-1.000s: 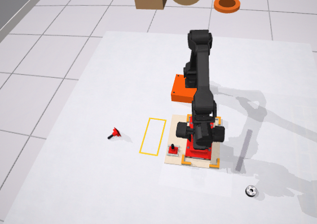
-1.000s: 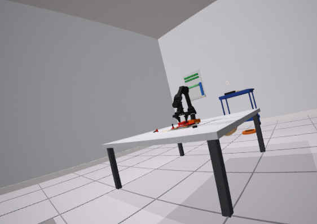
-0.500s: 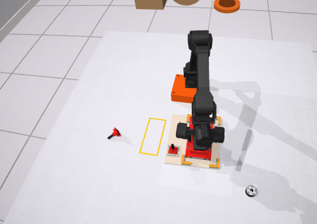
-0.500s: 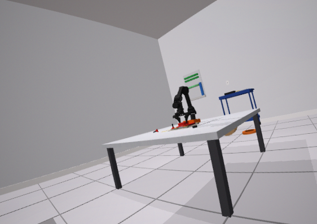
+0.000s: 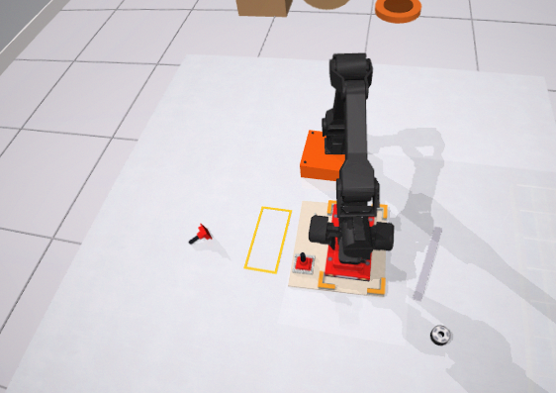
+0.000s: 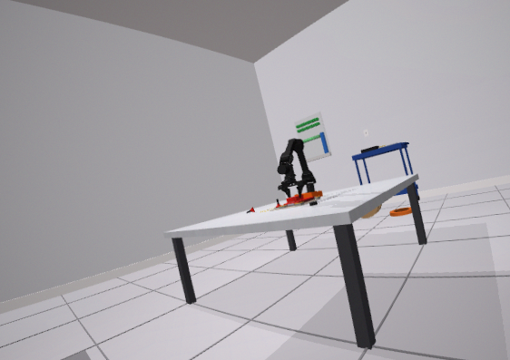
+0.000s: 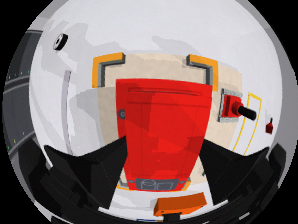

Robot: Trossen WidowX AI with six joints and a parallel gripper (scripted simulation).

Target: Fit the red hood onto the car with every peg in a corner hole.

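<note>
The red hood is right at my gripper tip. The rest, counted from my gripper tip: grey strip: 190 mm to the left, 40 mm below, 20 mm ahead; grey engine block: 20 mm below.
</note>
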